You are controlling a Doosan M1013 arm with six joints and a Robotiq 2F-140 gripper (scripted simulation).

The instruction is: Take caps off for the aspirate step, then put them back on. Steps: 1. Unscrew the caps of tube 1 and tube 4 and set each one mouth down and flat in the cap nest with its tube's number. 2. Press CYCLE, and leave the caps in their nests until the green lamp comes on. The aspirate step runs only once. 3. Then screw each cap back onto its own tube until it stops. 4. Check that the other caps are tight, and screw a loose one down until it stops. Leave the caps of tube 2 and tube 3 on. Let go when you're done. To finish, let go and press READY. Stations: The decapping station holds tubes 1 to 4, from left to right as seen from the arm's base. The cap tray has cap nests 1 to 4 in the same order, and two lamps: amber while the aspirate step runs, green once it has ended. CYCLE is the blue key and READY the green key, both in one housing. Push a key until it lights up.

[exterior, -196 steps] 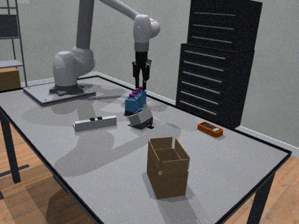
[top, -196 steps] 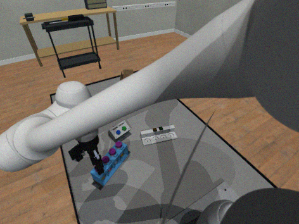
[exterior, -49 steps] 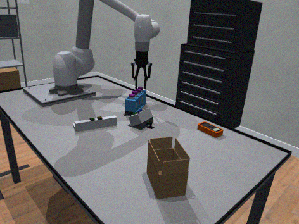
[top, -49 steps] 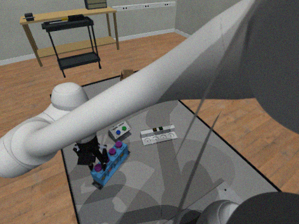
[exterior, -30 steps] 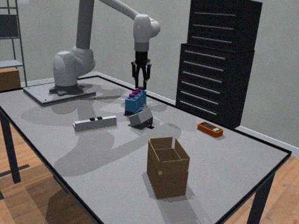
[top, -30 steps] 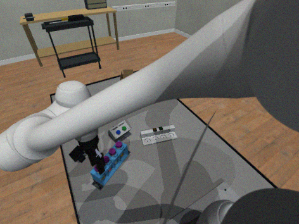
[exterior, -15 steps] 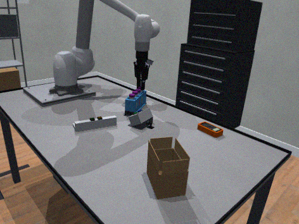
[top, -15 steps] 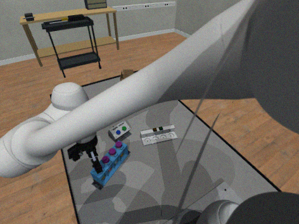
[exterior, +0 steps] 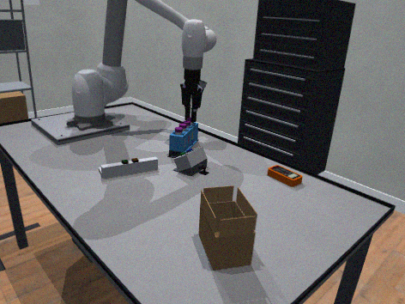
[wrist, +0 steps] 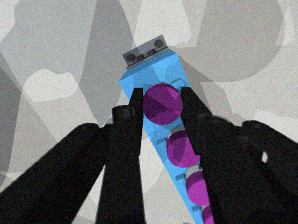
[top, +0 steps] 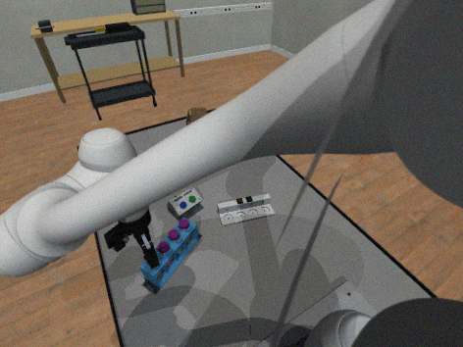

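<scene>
Right now my hand is 30 mm above the purple cap. Also, from my hand: grey key housing: 230 mm ahead, 190 mm to the right, 90 mm below; green ready key: 220 mm ahead, 210 mm to the right, 80 mm below; blue cycle key: 210 mm ahead, 170 mm to the right, 80 mm below.
</scene>
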